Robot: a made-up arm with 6 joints. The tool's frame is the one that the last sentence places. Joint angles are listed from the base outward.
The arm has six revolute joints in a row. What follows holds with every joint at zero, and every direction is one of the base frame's.
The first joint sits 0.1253 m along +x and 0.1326 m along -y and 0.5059 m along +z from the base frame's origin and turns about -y.
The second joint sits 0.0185 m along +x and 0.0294 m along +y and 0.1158 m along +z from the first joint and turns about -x.
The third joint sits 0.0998 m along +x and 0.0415 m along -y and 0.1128 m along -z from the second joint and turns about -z.
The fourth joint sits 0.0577 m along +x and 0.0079 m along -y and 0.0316 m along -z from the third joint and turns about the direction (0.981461, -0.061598, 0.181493).
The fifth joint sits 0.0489 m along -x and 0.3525 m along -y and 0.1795 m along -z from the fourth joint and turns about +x.
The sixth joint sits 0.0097 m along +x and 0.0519 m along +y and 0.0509 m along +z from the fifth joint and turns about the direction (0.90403, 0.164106, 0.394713).
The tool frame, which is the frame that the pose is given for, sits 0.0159 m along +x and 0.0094 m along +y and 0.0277 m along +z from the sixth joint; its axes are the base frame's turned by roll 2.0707, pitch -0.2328 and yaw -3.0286 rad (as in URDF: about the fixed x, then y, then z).
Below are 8 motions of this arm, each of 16 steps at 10 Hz.
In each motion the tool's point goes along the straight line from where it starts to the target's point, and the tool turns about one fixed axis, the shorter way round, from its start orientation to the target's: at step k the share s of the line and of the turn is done. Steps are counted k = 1, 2, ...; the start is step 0. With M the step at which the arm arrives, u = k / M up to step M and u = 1 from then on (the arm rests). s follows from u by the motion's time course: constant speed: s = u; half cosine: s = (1 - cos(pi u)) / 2; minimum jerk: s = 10 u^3 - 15 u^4 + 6 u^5.
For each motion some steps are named. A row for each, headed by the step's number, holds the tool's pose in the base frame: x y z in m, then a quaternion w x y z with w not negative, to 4 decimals.
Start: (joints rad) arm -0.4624 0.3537 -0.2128 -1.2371 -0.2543 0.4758
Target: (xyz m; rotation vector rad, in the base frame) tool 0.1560 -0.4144 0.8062 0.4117 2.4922 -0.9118
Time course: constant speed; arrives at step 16
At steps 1, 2, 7, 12, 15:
1: 0.3592 -0.3123 0.6951 0.3396 -0.0764 -0.9162 0.1987
2: 0.3456 -0.3191 0.7025 0.3035 -0.0824 -0.9257 0.2103
7: 0.2779 -0.3531 0.7395 0.1167 -0.1104 -0.9513 0.2630
12: 0.2102 -0.3872 0.7766 0.0747 0.1341 0.9398 -0.3054
15: 0.1695 -0.4076 0.7988 0.1886 0.1459 0.9151 -0.3251

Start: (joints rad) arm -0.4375 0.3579 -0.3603 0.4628 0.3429 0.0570
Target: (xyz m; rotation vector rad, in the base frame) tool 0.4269 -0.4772 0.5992 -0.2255 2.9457 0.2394
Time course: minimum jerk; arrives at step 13
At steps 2, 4, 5, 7, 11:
2: 0.3170 -0.4768 0.2817 0.4424 -0.0012 -0.6117 -0.6558
4: 0.3334 -0.4769 0.3291 0.3764 0.0119 -0.7107 -0.5942
5: 0.3467 -0.4769 0.3676 0.3176 0.0224 -0.7818 -0.5362
7: 0.3785 -0.4770 0.4593 0.1637 0.0461 -0.9120 -0.3733
11: 0.4237 -0.4772 0.5899 0.0719 -0.0741 0.9895 0.1009

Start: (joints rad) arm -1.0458 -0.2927 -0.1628 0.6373 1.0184 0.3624
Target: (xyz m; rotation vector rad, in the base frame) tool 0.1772 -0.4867 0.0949 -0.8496 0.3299 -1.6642
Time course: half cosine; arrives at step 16
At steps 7, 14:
7: 0.0131 -0.3497 0.0951 0.3075 -0.3133 0.1687 -0.8825
14: 0.1667 -0.4780 0.0949 0.5668 -0.3618 0.1435 -0.7261

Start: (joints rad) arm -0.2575 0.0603 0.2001 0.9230 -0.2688 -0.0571
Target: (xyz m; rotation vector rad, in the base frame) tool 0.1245 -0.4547 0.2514 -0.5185 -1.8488 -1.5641
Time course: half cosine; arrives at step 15
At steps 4, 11, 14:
4: 0.2039 -0.2960 0.1771 0.1729 -0.0827 -0.6992 -0.6888
11: 0.1402 -0.4232 0.2367 0.2970 -0.1756 -0.7069 -0.6175
14: 0.1255 -0.4526 0.2504 0.3245 -0.1964 -0.7058 -0.5984

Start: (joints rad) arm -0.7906 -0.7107 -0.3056 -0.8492 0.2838 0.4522
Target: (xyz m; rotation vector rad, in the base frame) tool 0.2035 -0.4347 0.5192 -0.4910 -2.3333 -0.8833
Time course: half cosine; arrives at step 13
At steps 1, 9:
1: 0.2163 -0.3669 0.3273 0.4410 -0.1179 -0.5568 -0.6940
9: 0.2063 -0.4198 0.4771 0.3352 -0.1736 -0.8241 -0.4224

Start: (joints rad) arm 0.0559 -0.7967 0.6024 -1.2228 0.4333 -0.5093
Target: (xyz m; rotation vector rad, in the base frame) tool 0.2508 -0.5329 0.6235 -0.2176 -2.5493 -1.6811
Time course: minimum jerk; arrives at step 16
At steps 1, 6, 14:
1: 0.1156 -0.3205 0.5735 0.1652 -0.4502 -0.8326 -0.2773
6: 0.1526 -0.3786 0.5872 0.1336 -0.3535 -0.8526 -0.3610
14: 0.2486 -0.5295 0.6227 0.0422 -0.0775 -0.8337 -0.5452

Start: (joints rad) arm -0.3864 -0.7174 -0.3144 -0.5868 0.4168 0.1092
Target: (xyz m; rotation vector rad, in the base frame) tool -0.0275 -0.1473 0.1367 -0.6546 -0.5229 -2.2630
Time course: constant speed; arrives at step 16
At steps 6, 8, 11, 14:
6: 0.1614 -0.2713 0.2345 0.3161 -0.0950 -0.4701 -0.8186
8: 0.1236 -0.2465 0.2149 0.3269 -0.1280 -0.4196 -0.8371
11: 0.0669 -0.2093 0.1856 0.3405 -0.1765 -0.3407 -0.8584
14: 0.0103 -0.1721 0.1563 0.3510 -0.2233 -0.2586 -0.8718

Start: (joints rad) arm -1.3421 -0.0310 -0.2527 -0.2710 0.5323 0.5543
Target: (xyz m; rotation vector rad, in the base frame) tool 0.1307 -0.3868 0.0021 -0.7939 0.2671 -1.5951
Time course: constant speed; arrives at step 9
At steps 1, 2, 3, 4, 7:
1: 0.1447 -0.4784 0.2470 0.5852 -0.3302 -0.2309 -0.7037
2: 0.1429 -0.4669 0.2164 0.5938 -0.3344 -0.1882 -0.7072
3: 0.1412 -0.4555 0.1858 0.6012 -0.3380 -0.1451 -0.7094
4: 0.1394 -0.4440 0.1552 0.6074 -0.3409 -0.1018 -0.7103
7: 0.1342 -0.4097 0.0633 0.6191 -0.3456 0.0291 -0.7046

